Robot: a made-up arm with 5 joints. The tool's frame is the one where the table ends. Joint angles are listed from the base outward.
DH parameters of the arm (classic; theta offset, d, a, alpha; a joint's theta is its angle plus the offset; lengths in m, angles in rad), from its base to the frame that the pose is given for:
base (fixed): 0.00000 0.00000 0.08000 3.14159
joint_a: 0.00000 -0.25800 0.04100 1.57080
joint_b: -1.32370 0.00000 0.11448 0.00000
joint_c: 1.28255 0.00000 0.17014 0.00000
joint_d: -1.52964 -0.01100 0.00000 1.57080
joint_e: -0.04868 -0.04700 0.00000 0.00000
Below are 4 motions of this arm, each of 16 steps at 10 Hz.
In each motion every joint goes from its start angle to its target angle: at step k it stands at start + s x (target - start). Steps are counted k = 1, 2, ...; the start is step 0. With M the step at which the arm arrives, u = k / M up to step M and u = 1 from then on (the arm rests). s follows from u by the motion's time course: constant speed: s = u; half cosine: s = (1 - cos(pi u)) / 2; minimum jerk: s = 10 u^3 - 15 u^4 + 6 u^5.
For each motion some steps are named. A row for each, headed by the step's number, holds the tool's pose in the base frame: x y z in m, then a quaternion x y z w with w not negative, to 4 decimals.
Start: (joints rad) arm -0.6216 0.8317 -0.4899 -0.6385 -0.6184
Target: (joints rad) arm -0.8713 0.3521 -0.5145 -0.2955 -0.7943
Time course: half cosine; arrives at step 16
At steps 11, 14, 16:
11: 0.3125 0.2310 0.3799 0.6080 -0.5789 0.0032 0.5433
14: 0.2946 0.2333 0.4030 0.6362 -0.5600 0.0068 0.5307
16: 0.2908 0.2334 0.4077 0.6419 -0.5558 0.0075 0.5281

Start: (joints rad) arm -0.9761 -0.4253 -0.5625 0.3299 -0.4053
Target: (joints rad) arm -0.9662 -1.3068 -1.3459 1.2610 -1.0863
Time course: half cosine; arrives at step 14
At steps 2, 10, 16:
2: 0.1605 0.0993 0.5522 0.6050 -0.6737 0.1025 0.4118
10: 0.0002 -0.1354 0.4917 0.8241 -0.5439 -0.0031 0.1579
16: -0.0268 -0.1740 0.4339 0.8642 -0.4951 -0.0075 0.0891

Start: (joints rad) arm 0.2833 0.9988 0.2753 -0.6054 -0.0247
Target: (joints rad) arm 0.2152 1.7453 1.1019 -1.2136 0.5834
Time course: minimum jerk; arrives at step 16
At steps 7, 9, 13, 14, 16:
7: 0.2072 -0.0448 0.0577 -0.0544 -0.2570 -0.0468 0.9638
9: 0.1437 -0.0270 0.0604 -0.0411 -0.1477 0.0296 0.9877
13: 0.0683 -0.0087 0.0998 0.0028 0.0074 0.1428 0.9897
14: 0.0626 -0.0074 0.1054 0.0086 0.0221 0.1537 0.9878
16: 0.0599 -0.0069 0.1082 0.0115 0.0292 0.1590 0.9868

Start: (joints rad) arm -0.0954 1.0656 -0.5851 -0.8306 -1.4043
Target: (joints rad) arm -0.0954 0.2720 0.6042 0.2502 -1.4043
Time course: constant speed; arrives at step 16
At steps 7, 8, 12, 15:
7: 0.3989 0.0195 0.2116 0.4161 -0.4255 -0.5045 0.6255
8: 0.3917 0.0188 0.2087 0.3897 -0.3986 -0.5212 0.6462
12: 0.3563 0.0154 0.1977 0.2766 -0.2829 -0.5766 0.7148
15: 0.3239 0.0123 0.1908 0.1854 -0.1896 -0.6054 0.7505

